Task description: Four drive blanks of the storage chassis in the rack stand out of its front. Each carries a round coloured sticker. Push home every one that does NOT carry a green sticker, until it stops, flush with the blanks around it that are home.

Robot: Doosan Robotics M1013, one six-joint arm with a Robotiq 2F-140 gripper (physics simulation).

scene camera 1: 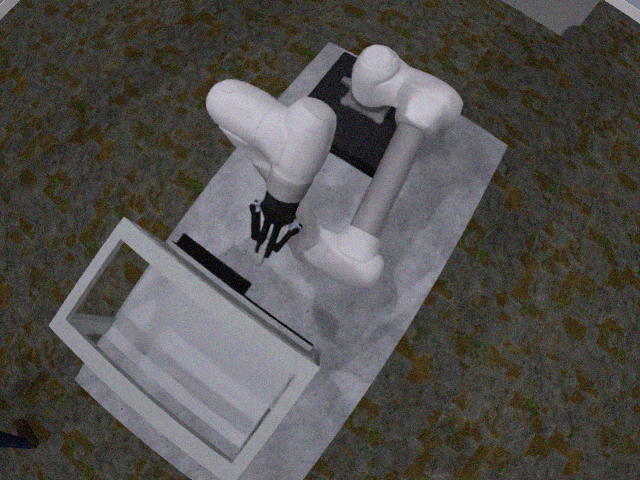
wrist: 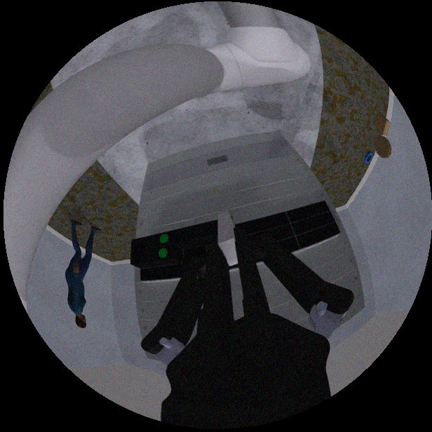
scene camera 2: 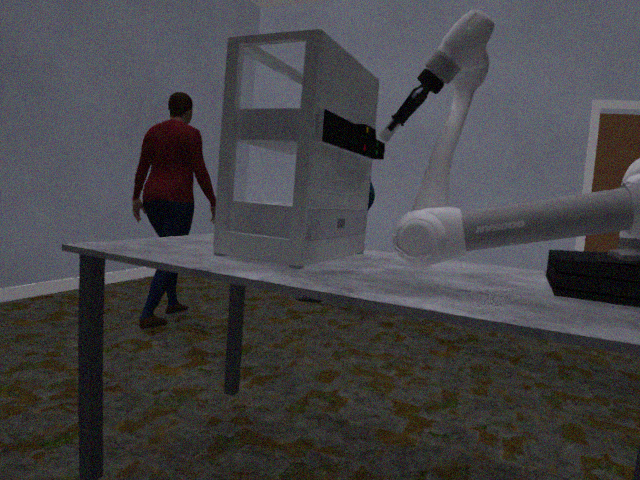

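Where they show: gripper, fingertip midpoint: (scene camera 1: 259, 262) (scene camera 2: 382, 139); arm's base, link origin: (scene camera 1: 371, 97).
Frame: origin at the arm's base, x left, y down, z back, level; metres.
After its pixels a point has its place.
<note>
The storage chassis (scene camera 1: 214, 264) @[x -0.007, y -0.318, z -0.833 m] (scene camera 2: 338, 130) @[x 0.207, y -0.277, z -0.857 m] (wrist: 312, 225) is a black band across the rack's front. At one end, blanks stand out. In scene camera 2 a yellow sticker (scene camera 2: 367, 129) @[x 0.062, y -0.305, z -0.817 m], a red sticker (scene camera 2: 364, 148) @[x 0.066, y -0.246, z -0.821 m] and a green sticker (scene camera 2: 376, 145) @[x -0.040, y -0.269, z -0.814 m] show there. In the wrist view an upper green sticker (wrist: 164, 238) and a lower green sticker (wrist: 163, 253) show left of the fingers; the red and yellow stickers do not show there. My gripper (scene camera 1: 262, 257) @[x 0.074, y -0.273, z -0.765 m] (scene camera 2: 385, 135) @[x 0.074, y -0.273, z -0.765 m] (wrist: 226, 222) is shut and empty, its pale tips in front of the chassis. Contact cannot be told.
The pale rack (scene camera 1: 206, 289) @[x 0.074, y -0.519, z -0.880 m] (scene camera 2: 307, 175) @[x 0.332, y -0.139, z -0.884 m] (wrist: 225, 190) stands on the grey table (scene camera 1: 444, 217) @[x 0.470, y 0.109, z -0.227 m] (scene camera 2: 155, 249) @[x 0.382, y 0.109, z -1.337 m]. The arm's elbow is low over the table beside the rack. The black base plate (scene camera 1: 356, 135) @[x 0.035, y 0.012, z -0.173 m] (scene camera 2: 589, 273) @[x 0.168, y 0.042, z -0.174 m] lies at the far end. A person in red (scene camera 2: 170, 155) stands behind the rack.
</note>
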